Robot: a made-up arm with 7 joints.
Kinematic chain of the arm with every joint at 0, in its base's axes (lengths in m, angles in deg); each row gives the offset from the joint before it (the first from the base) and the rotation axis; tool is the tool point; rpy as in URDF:
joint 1: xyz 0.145 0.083 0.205 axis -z
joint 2: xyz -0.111 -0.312 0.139 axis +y
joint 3: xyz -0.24 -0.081 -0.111 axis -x
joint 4: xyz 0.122 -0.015 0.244 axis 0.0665 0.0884 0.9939
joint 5: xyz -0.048 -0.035 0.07 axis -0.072 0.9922 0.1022
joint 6: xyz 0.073 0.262 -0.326 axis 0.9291 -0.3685 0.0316
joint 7: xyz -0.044 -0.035 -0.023 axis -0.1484 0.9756 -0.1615
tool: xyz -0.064 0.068 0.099 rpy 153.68 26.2 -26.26
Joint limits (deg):
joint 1: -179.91..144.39
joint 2: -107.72..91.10
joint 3: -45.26..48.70
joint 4: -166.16..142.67
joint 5: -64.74..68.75
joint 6: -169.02..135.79
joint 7: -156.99..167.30
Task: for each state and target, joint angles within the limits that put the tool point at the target. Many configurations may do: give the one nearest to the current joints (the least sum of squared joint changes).
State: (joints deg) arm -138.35 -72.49 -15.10 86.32 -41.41 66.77 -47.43
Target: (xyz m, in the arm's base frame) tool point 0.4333 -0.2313 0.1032
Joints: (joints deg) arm -113.79 -56.76 -17.37 79.08 -63.78 69.93 -54.43
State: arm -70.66 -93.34 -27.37 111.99 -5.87 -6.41 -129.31
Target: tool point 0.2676 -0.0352 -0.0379
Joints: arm -64.19 -91.67 -20.99 86.35 -36.71 1.13 -139.63
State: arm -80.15 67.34 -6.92 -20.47 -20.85 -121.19 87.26
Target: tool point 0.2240 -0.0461 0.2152
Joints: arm -69.17 64.36 0.24 8.38 -37.51 -110.70 71.28
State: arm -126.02 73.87 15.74 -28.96 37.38 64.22 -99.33
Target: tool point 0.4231 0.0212 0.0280
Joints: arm -131.78 39.26 21.97 -60.73 17.31 72.95 -110.25
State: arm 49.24 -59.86 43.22 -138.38 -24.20 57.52 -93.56
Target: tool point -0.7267 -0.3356 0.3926
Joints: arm 39.92 -40.68 5.50 -142.93 -64.74 65.47 -119.18
